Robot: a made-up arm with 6 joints.
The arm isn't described. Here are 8 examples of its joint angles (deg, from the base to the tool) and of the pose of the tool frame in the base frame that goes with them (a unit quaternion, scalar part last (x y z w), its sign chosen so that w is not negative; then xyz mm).
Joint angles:
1: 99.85 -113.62 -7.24 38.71 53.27 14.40
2: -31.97 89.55 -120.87 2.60 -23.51 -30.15
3: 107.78 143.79 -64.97 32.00 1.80 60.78
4: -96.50 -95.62 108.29 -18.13 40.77 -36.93
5: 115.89 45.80 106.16 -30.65 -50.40 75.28
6: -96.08 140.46 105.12 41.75 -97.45 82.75
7: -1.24 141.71 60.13 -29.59 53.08 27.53
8: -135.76 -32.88 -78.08 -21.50 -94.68 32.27
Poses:
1: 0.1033 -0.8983 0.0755 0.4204 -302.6 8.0 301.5
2: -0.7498 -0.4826 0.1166 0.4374 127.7 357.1 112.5
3: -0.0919 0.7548 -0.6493 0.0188 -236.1 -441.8 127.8
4: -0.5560 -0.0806 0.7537 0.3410 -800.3 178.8 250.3
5: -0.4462 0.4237 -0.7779 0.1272 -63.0 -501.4 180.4
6: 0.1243 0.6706 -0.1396 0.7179 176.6 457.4 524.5
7: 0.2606 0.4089 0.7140 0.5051 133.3 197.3 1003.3
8: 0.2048 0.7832 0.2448 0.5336 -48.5 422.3 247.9
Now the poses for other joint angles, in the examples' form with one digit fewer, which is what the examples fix.
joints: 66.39 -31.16 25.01 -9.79 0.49 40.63
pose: 0.597 -0.563 0.524 0.228 -56 -426 205
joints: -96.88 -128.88 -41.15 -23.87 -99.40 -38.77
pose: 0.245 0.948 -0.182 0.095 -349 382 64
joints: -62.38 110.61 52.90 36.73 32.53 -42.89
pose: -0.135 0.149 0.894 0.401 -357 264 859
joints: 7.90 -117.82 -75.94 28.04 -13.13 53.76
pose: 0.914 0.199 0.349 0.060 467 -37 468
